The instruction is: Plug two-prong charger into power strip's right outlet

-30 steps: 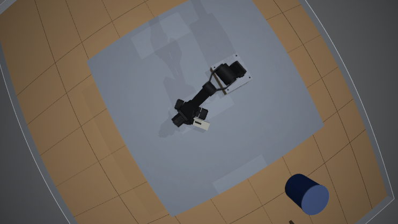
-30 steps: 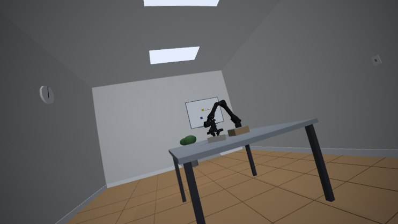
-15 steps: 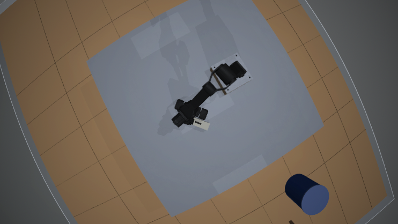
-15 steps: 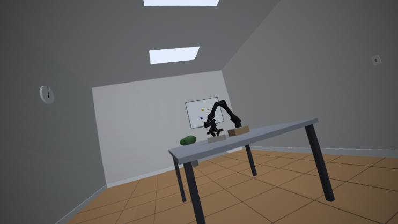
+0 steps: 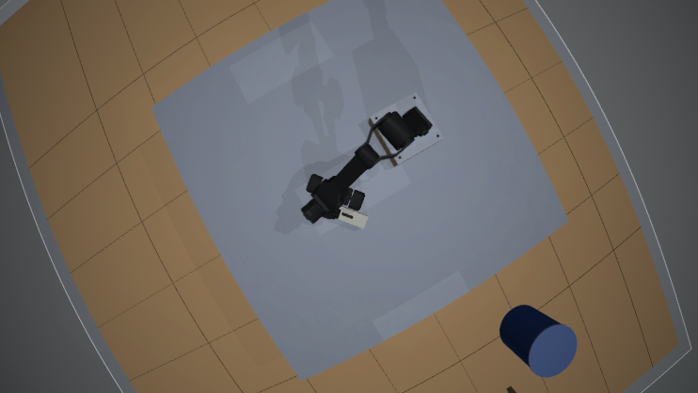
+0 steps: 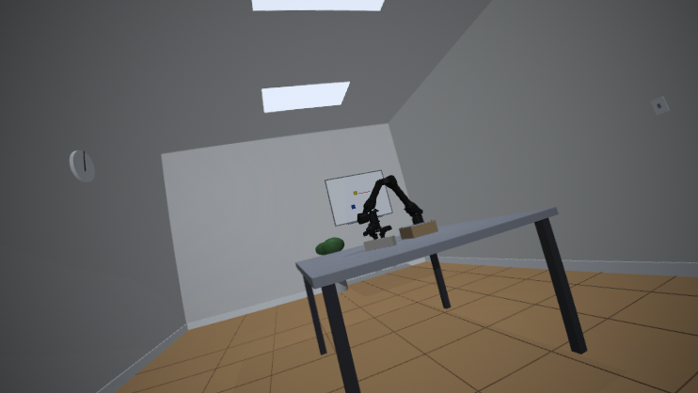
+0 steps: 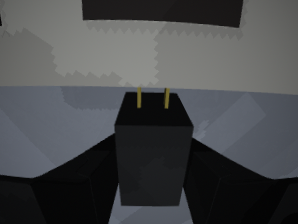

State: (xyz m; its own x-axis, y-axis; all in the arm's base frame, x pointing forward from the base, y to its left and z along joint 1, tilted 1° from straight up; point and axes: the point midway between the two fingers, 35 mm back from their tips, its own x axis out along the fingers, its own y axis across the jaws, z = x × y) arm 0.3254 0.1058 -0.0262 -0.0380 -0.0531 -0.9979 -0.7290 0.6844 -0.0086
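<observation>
Right now my gripper tip is 10 mm short of the black two-prong charger, 10 mm to the right of it and 10 mm below it.
</observation>
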